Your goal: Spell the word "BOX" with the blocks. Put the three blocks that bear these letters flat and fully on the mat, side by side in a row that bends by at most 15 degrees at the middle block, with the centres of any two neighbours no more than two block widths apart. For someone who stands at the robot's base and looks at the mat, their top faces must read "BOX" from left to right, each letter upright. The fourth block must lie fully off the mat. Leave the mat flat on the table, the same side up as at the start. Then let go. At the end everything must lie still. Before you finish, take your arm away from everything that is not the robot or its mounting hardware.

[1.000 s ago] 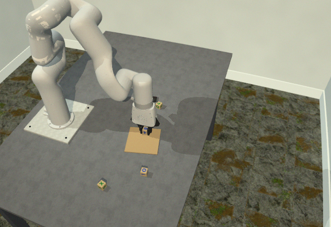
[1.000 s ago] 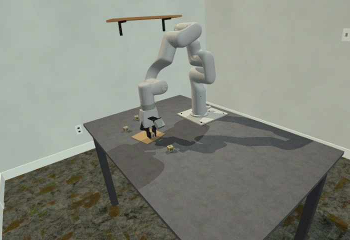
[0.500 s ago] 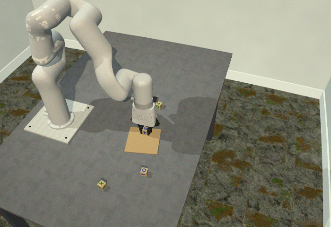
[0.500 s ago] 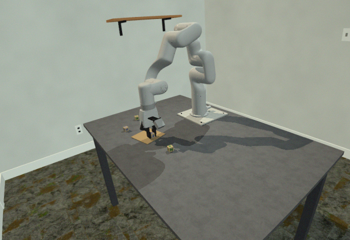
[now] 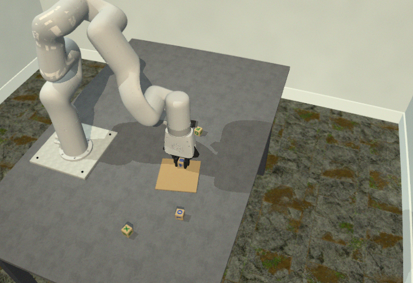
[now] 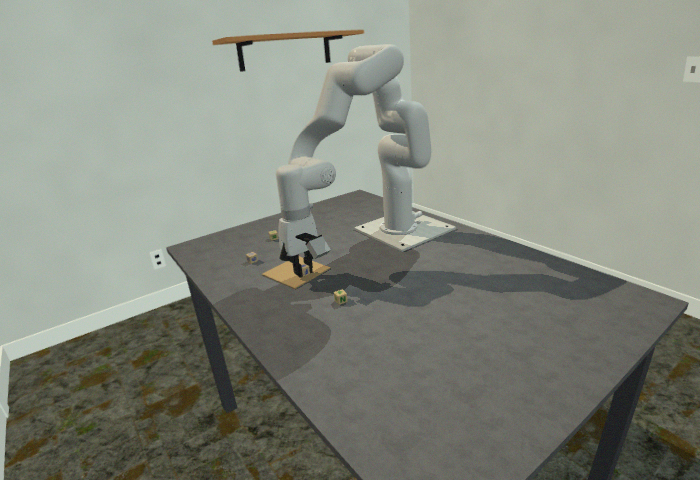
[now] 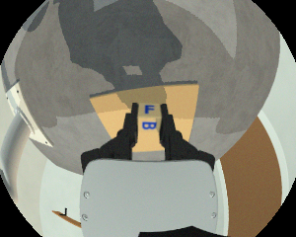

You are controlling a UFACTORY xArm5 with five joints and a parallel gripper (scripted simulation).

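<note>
Right now my hand is 1 cm above the B block. The rest, counted from my hand: X block (31 cm to the right, 6 cm behind, 2 cm below); tan mat (4 cm to the right, 3 cm below); O block (20 cm to the right, 7 cm ahead, 2 cm below).
</note>
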